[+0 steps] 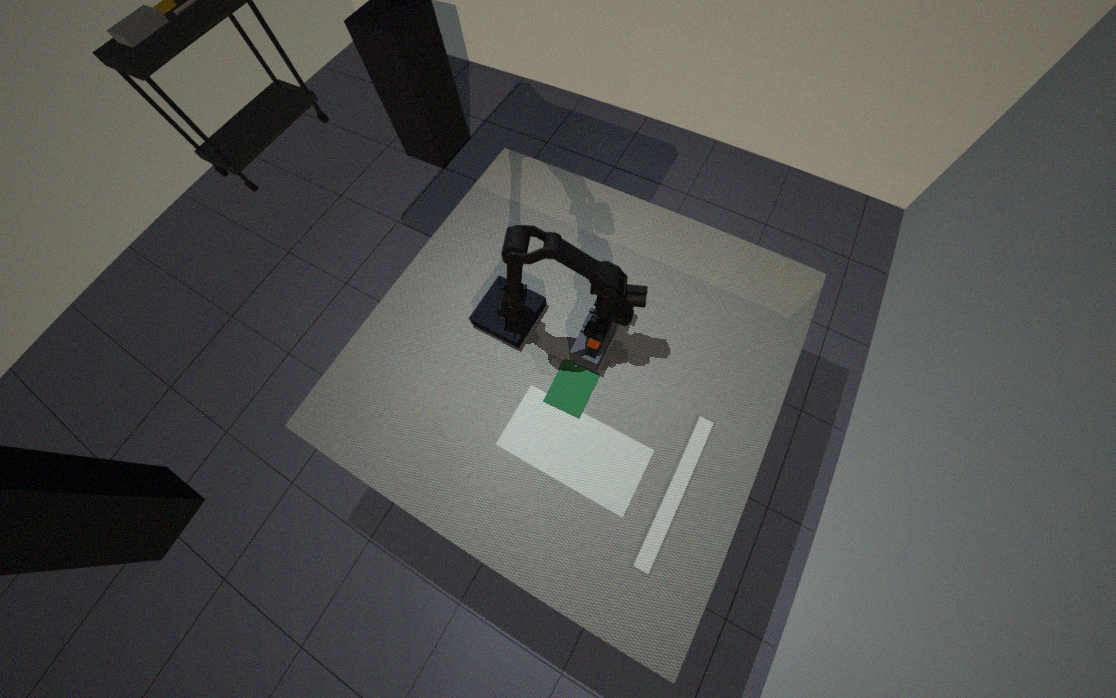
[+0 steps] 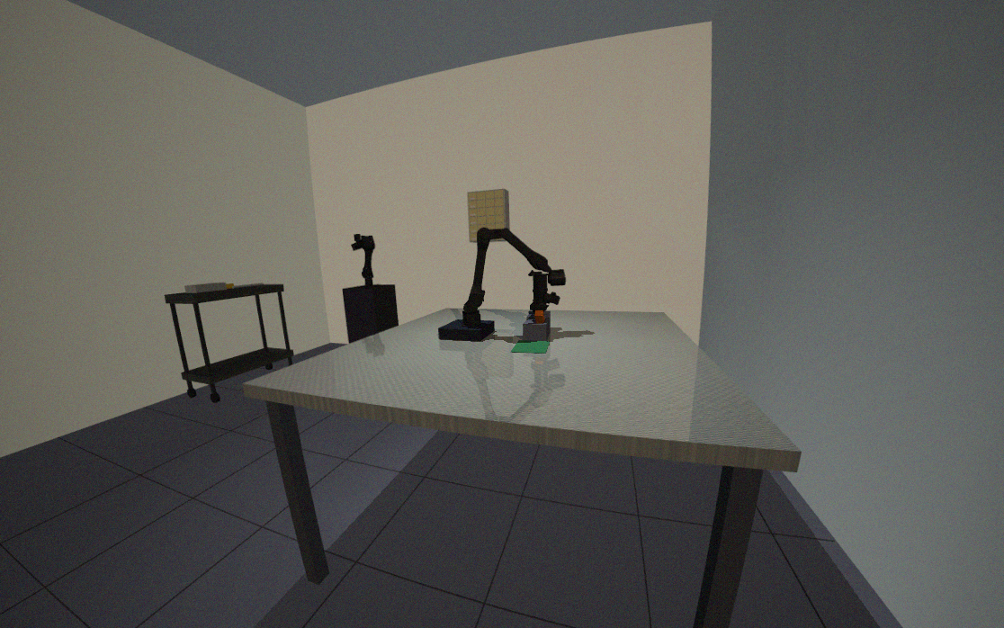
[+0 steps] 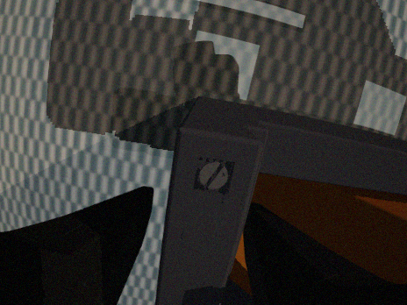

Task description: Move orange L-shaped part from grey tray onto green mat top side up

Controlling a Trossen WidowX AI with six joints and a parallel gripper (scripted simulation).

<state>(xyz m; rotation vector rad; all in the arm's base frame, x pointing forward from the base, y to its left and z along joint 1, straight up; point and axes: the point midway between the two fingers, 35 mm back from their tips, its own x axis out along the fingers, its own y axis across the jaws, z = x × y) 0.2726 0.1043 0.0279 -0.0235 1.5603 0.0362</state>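
The orange L-shaped part lies 50 mm to the right of my gripper tip, 10 mm behind it and 10 mm above it. Also, from my gripper tip: green mat 220 mm to the right, 50 mm below.
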